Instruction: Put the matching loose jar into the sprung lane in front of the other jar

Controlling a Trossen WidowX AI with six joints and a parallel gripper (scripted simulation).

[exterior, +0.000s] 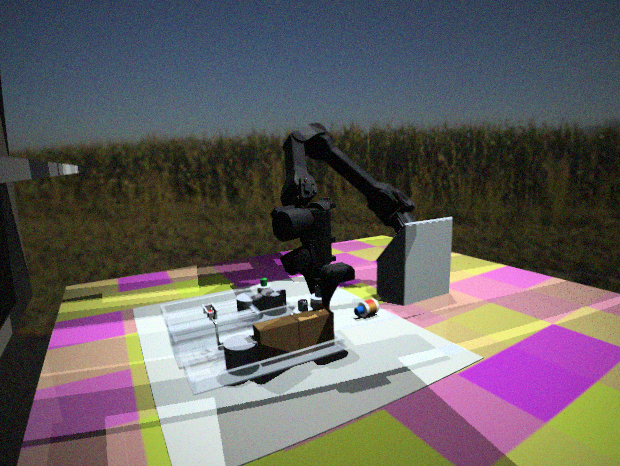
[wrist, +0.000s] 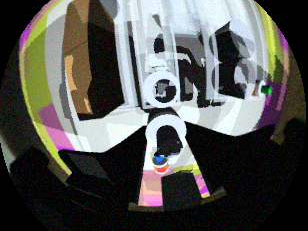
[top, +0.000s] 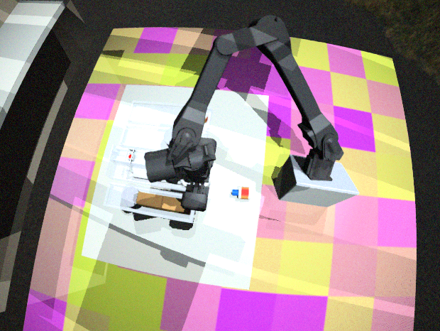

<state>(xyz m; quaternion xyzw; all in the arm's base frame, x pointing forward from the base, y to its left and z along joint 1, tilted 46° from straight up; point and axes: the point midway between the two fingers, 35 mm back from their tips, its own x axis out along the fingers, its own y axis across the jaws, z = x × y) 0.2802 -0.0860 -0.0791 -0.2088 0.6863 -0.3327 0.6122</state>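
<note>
Now: gripper tip 190 mm short of the clear lane rack, 50 mm to the left of it and 40 mm above it. Round my gripper tip: red mark (220 mm ahead, 70 mm to the right, 20 mm above).
</note>
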